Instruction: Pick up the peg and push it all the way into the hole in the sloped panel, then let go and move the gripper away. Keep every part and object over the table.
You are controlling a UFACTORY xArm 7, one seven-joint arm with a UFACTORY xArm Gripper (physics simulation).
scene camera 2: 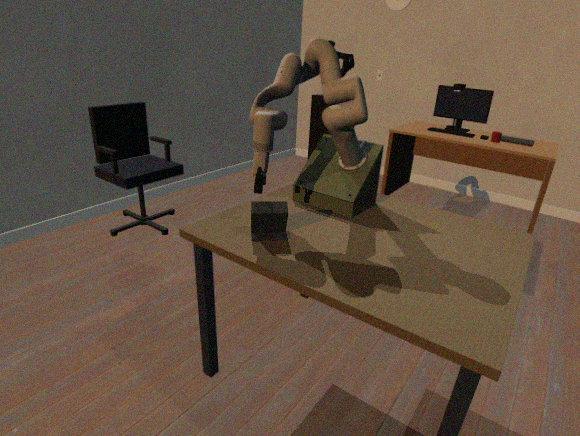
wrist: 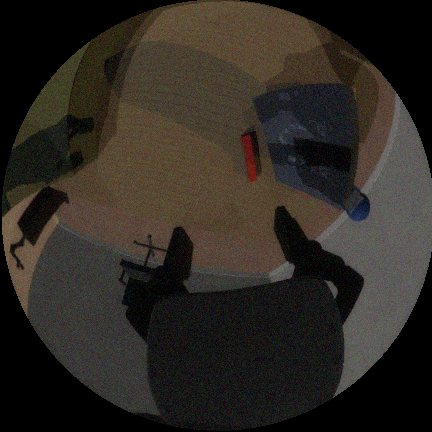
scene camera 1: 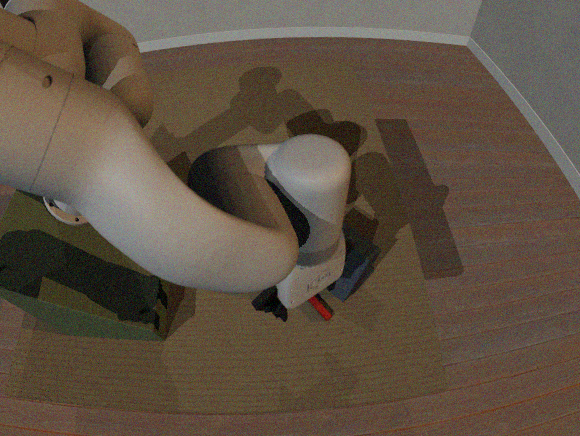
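Pixels of known places: gripper, between the fingertips: (scene camera 2: 259, 188) (wrist: 229, 227) (scene camera 1: 304, 298); arm's base, origin of its link: (scene camera 2: 352, 159).
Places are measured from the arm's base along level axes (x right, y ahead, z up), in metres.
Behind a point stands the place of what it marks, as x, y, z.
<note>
The red peg (scene camera 1: 321, 308) {0.041, 0.481, -0.194} (wrist: 249, 158) {0.030, 0.468, -0.194} lies on the table (scene camera 1: 300, 375) {0.176, 0.465, -0.206} (scene camera 2: 420, 312) {-0.672, 0.438, -0.206} (wrist: 160, 175) {0.143, 0.352, -0.206}, close beside the dark blue block with the sloped panel (scene camera 1: 352, 281) {0.005, 0.528, -0.129} (scene camera 2: 269, 220) {-0.073, 0.508, -0.141} (wrist: 305, 107) {-0.056, 0.446, -0.115}. The peg does not show in scene camera 2. My gripper (scene camera 2: 259, 183) {0.073, 0.449, -0.075} (wrist: 229, 227) {0.073, 0.449, -0.075} is open with nothing between its fingers. It hangs above the table near the peg and block, apart from both. In the wrist view the peg is ahead of the fingertips. Shadow covers part of the panel, and I cannot make out the hole.
The green sloped arm base (scene camera 1: 95, 322) {0.193, 0.098, -0.099} (scene camera 2: 325, 202) {-0.003, 0.153, -0.171} (wrist: 55, 75) stands on the table. A small blue rounded thing (wrist: 359, 208) shows by the block's corner; I cannot tell where it stands. A black chair (scene camera 2: 137, 167) and a desk (scene camera 2: 475, 145) stand beyond the table.
</note>
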